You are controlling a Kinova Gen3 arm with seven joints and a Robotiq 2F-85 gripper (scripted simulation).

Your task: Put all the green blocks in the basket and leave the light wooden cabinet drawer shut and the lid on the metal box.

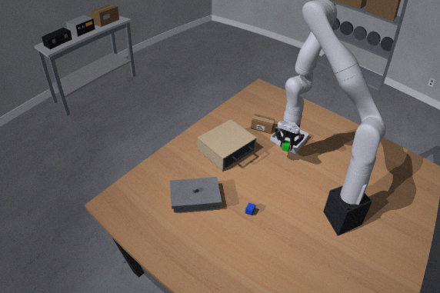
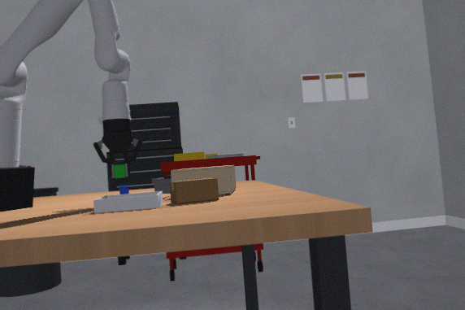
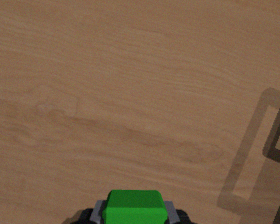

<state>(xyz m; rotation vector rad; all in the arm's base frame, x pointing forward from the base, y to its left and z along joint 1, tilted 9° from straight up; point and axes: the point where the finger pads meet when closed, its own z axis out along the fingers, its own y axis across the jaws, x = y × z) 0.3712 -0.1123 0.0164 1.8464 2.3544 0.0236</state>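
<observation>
My hand is 14 cm to the left of the white basket, 8 cm above it and 5 cm short of it. Round my hand: cardboard box 20 cm ahead, 12 cm to the right, 6 cm below; then drawer 22 cm ahead, 12 cm to the left, 5 cm below; then light wooden cabinet 23 cm ahead, 12 cm to the left, 5 cm below.
</observation>
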